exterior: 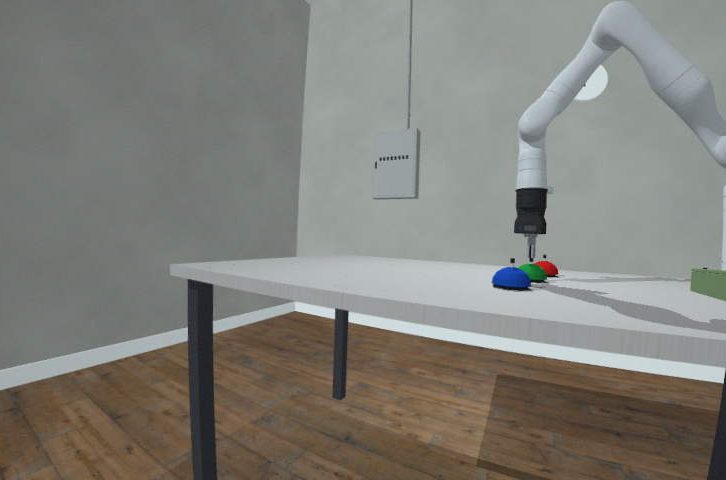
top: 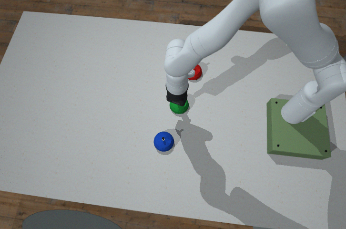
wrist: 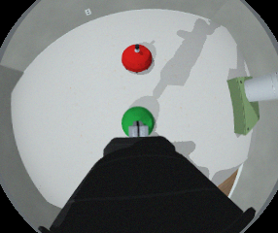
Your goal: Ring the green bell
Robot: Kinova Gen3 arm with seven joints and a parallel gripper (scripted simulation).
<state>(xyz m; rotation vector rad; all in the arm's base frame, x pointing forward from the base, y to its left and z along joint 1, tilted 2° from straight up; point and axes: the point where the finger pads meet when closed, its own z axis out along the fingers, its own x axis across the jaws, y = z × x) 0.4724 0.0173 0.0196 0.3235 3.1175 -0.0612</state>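
Now: the green bell 4 cm below my hand. From my hand the other things lie so: red bell 4 cm behind, 17 cm to the right, 4 cm below; then blue bell 4 cm ahead, 17 cm to the left, 4 cm below.
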